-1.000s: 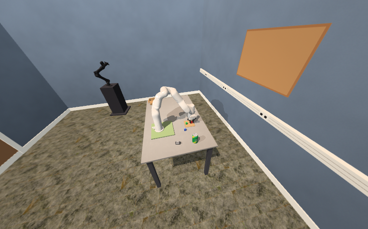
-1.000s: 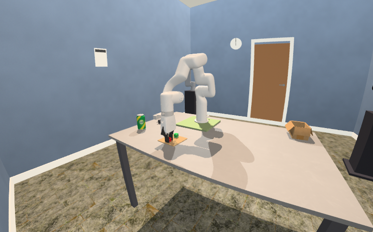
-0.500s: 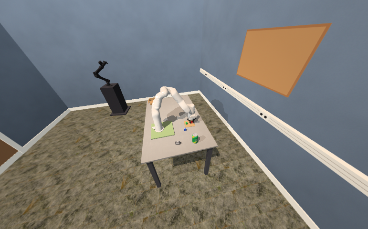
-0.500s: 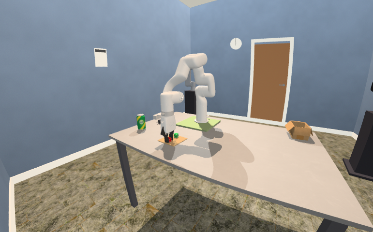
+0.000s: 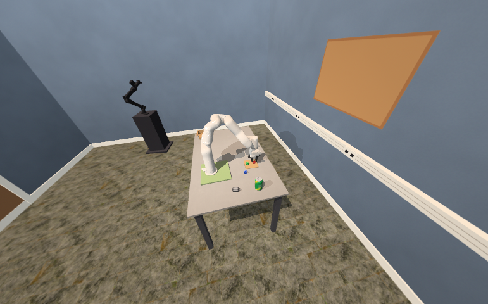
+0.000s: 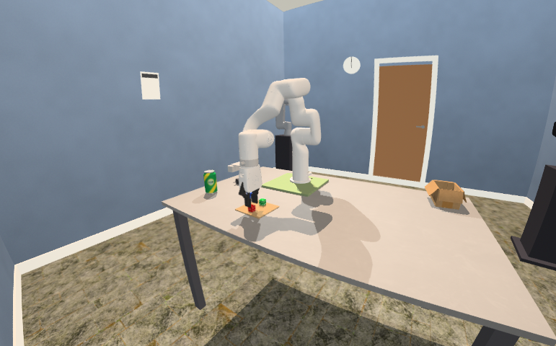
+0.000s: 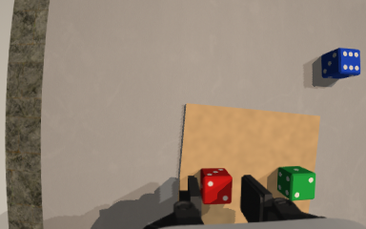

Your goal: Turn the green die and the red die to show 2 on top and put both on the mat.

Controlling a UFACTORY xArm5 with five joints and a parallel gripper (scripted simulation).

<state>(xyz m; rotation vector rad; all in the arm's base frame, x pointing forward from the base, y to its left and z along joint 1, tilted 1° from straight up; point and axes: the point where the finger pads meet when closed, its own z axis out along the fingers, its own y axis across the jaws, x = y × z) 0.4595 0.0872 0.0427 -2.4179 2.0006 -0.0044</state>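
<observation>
The red die lies 40 mm below my hand. Also, from my hand: blue die (140 mm to the right, 110 mm behind, 40 mm below); green die (80 mm behind, 40 mm below, 10 mm to the right); mat (50 mm below, 40 mm behind, 10 mm to the right).
</observation>
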